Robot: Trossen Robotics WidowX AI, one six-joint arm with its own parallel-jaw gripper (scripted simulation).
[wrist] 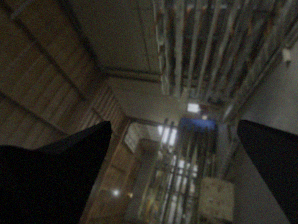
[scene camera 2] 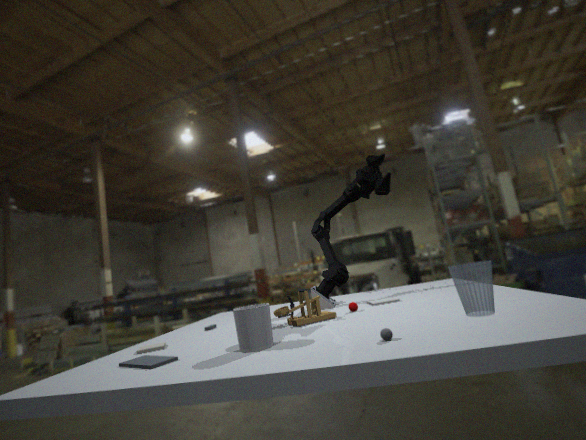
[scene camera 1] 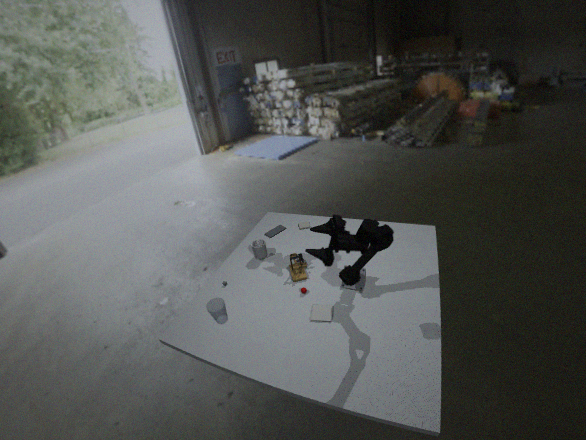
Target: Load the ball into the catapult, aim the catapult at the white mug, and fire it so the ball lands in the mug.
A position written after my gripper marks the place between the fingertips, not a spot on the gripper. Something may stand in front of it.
Note:
My gripper [scene camera 1: 307,240] is open and holds nothing. I also see a pale cylindrical mug [scene camera 2: 253,325] and a translucent cup [scene camera 2: 473,281].
My gripper also shows in the wrist view [wrist: 173,126] and in scene camera 2 [scene camera 2: 386,163]. The wrist view does not show the pale cylindrical mug: it is out of frame. The wrist view misses the translucent cup: it is out of frame.

